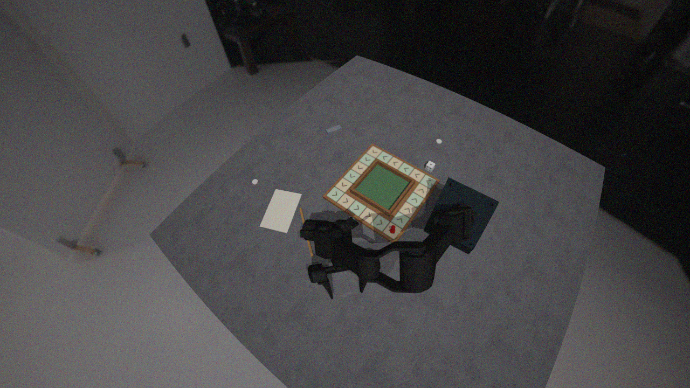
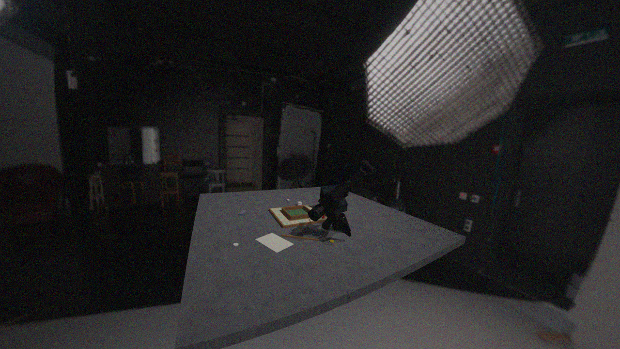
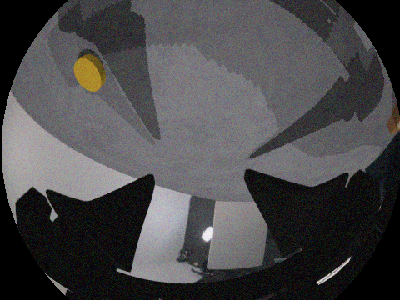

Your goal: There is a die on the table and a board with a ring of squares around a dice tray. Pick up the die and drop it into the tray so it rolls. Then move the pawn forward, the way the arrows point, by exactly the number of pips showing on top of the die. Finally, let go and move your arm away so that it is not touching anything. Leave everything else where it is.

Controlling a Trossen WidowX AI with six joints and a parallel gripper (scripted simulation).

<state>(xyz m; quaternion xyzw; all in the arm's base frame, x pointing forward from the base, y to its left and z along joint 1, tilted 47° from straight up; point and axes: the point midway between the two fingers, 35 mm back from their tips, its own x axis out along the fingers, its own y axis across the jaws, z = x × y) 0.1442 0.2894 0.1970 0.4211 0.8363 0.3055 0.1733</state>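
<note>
My gripper tip is 50 mm short of the white die, 530 mm to the left of it and 10 mm above it. From my gripper tip the other things lie so: red pawn: 20 mm ahead, 240 mm to the right, 10 mm above; then pencil: 230 mm ahead, 80 mm to the right, 20 mm below; then yellow disc: 100 mm ahead, 20 mm below.
</note>
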